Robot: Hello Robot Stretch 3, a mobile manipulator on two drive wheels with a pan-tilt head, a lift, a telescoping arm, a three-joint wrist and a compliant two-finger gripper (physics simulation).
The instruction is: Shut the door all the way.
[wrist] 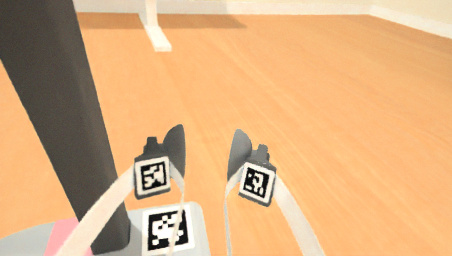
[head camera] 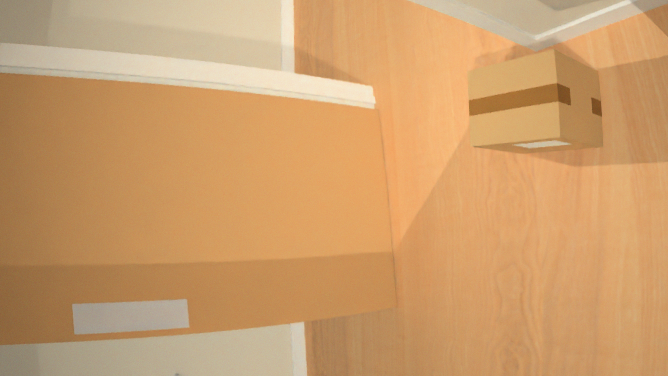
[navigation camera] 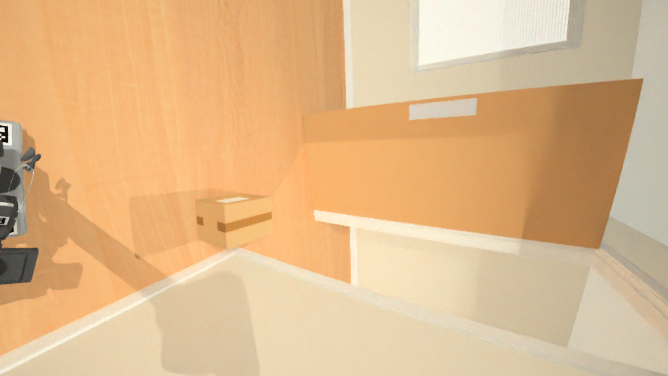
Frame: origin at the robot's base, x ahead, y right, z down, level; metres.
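Seen in the pictures: gripper, fingertip midpoint: [navigation camera: 16,144].
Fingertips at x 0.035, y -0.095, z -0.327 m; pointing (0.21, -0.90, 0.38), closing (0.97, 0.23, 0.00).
Observation:
A point is followed by its place in that frame.
The door is an orange-brown panel [head camera: 200,175] {x 1.674, y -0.019, z -0.863 m} [navigation camera: 450,170] {x 1.653, y -0.108, z -1.219 m} that stands open, swung away from its doorway. Both camera pictures are turned sideways. A pale grey plate [head camera: 131,316] {x 1.561, y -0.499, z -1.142 m} [navigation camera: 443,109] {x 1.561, y -0.499, z -1.157 m} sits near the door's free edge. The white door frame [head camera: 175,72] {x 1.793, y 0.377, z -0.961 m} [navigation camera: 410,231] {x 1.809, y 0.394, z -0.958 m} runs along the door's other long edge. My gripper [wrist: 208,145] {x 0.035, y -0.095, z -0.326 m} is open and empty above the wood floor, its two fingertips apart. The door does not show in the wrist view, and the gripper is well away from it.
A cardboard box [head camera: 515,100] {x 0.776, y 0.228, z -0.279 m} [navigation camera: 245,220] {x 0.755, y 0.219, z -0.279 m} sits on the floor by the corner of a pale wall [navigation camera: 320,330] {x 0.618, y 0.509, z -0.870 m}. A window [navigation camera: 492,30] {x 2.341, y -1.404, z -1.491 m} is in the wall beyond the door. In the wrist view, a white furniture foot [wrist: 159,40] stands on the floor; my dark mast [wrist: 60,100] is at the left.

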